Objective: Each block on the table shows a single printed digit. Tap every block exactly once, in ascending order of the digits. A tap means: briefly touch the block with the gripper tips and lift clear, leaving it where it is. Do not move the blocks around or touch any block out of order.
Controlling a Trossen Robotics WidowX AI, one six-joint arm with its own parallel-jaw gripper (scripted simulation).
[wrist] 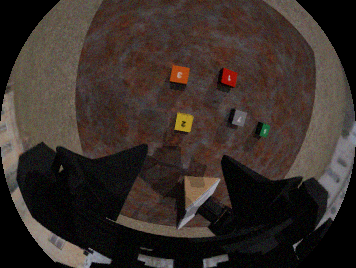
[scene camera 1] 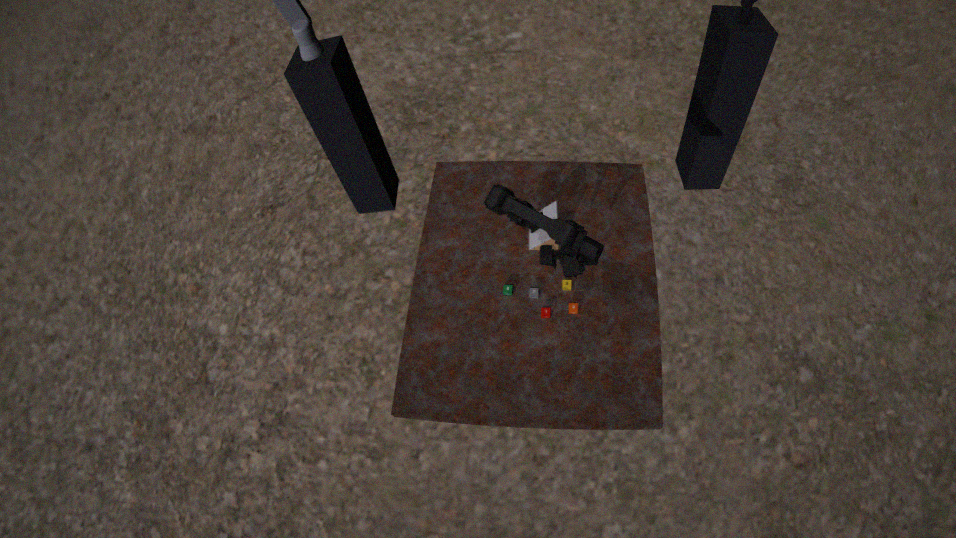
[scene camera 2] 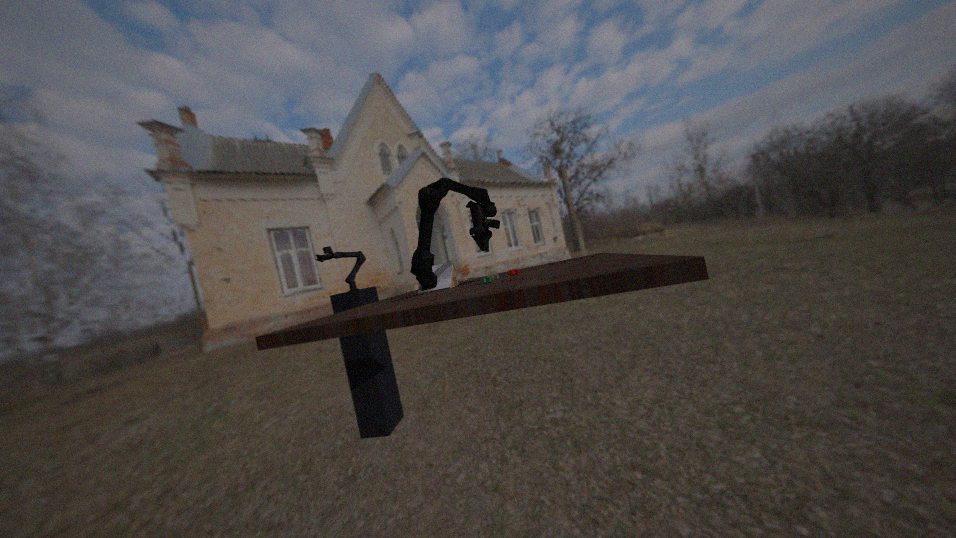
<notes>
My gripper (scene camera 1: 567, 267) is open and holds nothing.
My gripper also shows in the wrist view (wrist: 186, 154).
</notes>
